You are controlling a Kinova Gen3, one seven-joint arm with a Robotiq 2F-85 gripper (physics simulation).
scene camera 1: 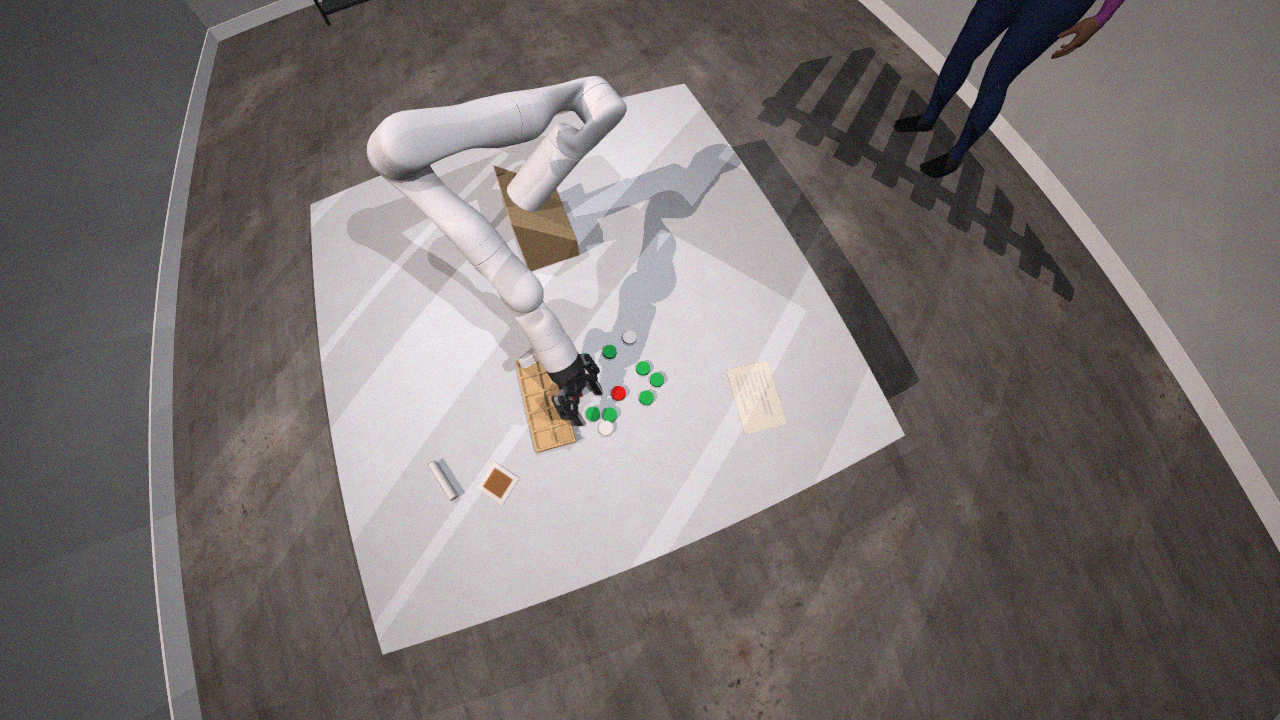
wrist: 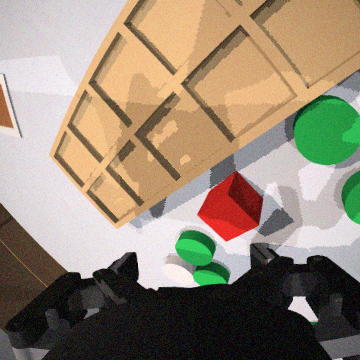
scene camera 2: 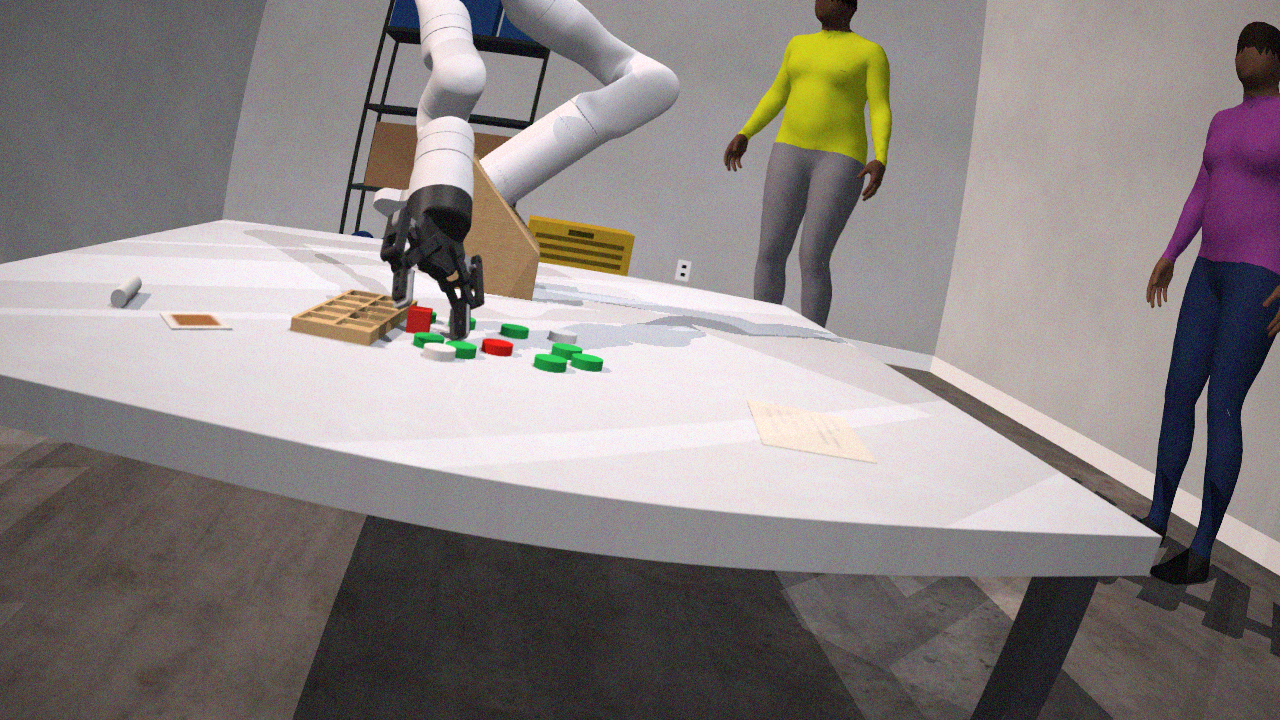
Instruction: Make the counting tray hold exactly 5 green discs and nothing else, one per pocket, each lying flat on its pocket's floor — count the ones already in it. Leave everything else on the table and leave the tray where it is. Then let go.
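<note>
The wooden counting tray (scene camera 1: 554, 446) (scene camera 2: 332, 333) (wrist: 177, 80) lies flat; its pockets in the wrist view look empty, and the arm hides part of it in scene camera 1. My gripper (scene camera 1: 586, 405) (scene camera 2: 431, 319) (wrist: 192, 260) is open and empty, low beside the tray's long side. A red cube (scene camera 2: 418, 319) (wrist: 230, 207) sits on the table between the tray and the discs, close to the fingers. Green discs lie loose on the table: a pair (scene camera 1: 592, 414) (scene camera 2: 427, 340) (wrist: 195, 247) near the tray, one (scene camera 1: 609, 351) (scene camera 2: 514, 331) farther back, and several (scene camera 1: 646, 397) (scene camera 2: 550, 362) to the right.
A red disc (scene camera 1: 618, 393) (scene camera 2: 496, 347) lies among the green ones. One white disc (scene camera 1: 605, 428) (scene camera 2: 438, 351) (wrist: 177, 267) touches or nearly touches the green pair; another (scene camera 1: 629, 337) (scene camera 2: 562, 336) lies farther back. A white cylinder (scene camera 1: 443, 480) (scene camera 2: 126, 291), a brown-centred square (scene camera 1: 498, 482) (scene camera 2: 195, 320) and paper (scene camera 1: 756, 396) (scene camera 2: 810, 431) lie farther out.
</note>
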